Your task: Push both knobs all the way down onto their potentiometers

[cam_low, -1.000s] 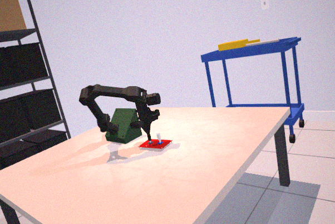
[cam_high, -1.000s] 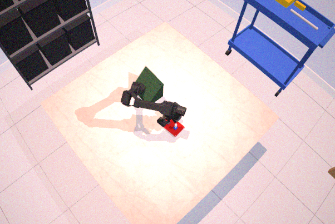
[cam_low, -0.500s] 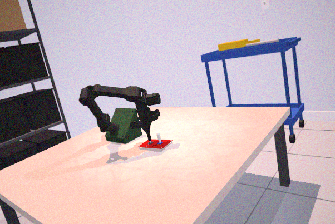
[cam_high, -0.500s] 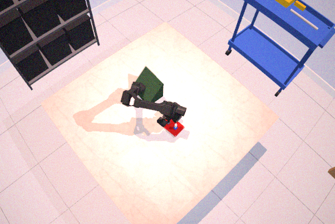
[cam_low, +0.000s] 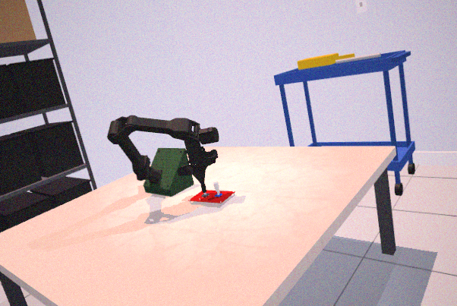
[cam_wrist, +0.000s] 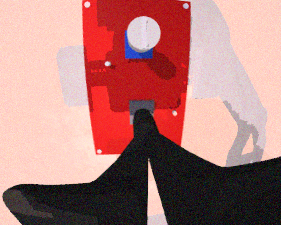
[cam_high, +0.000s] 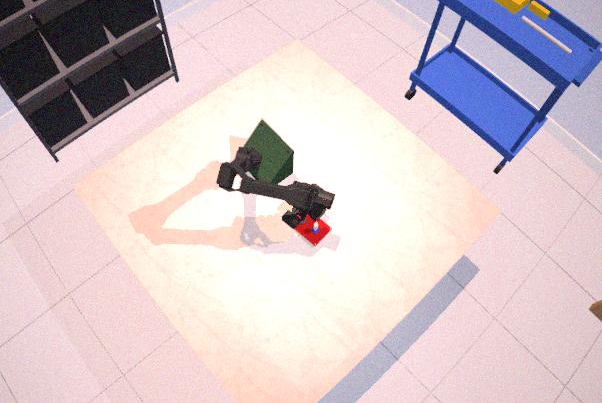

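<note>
My gripper tip is 2 cm above the black knob. The rest, counted from my gripper tip: white knob (6 cm ahead, 1 cm to the left, 1 cm below).
</note>
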